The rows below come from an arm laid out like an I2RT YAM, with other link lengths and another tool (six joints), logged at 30 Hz.
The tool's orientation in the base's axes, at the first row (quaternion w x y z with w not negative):
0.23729, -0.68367, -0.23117, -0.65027
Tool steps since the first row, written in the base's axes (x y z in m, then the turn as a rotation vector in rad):
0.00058, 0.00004, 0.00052, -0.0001, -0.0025, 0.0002
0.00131, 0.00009, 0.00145, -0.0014, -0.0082, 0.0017
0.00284, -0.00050, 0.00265, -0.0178, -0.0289, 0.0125
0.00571, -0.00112, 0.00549, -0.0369, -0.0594, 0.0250
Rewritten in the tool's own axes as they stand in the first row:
0.00055, 0.00032, 0.00046, 0.0002, 0.0019, -0.0016
0.00151, 0.00071, 0.00102, 0.0016, 0.0055, -0.0063
0.00278, 0.00210, 0.00179, 0.0114, 0.0111, -0.0325
0.00575, 0.00431, 0.00352, 0.0228, 0.0227, -0.0669

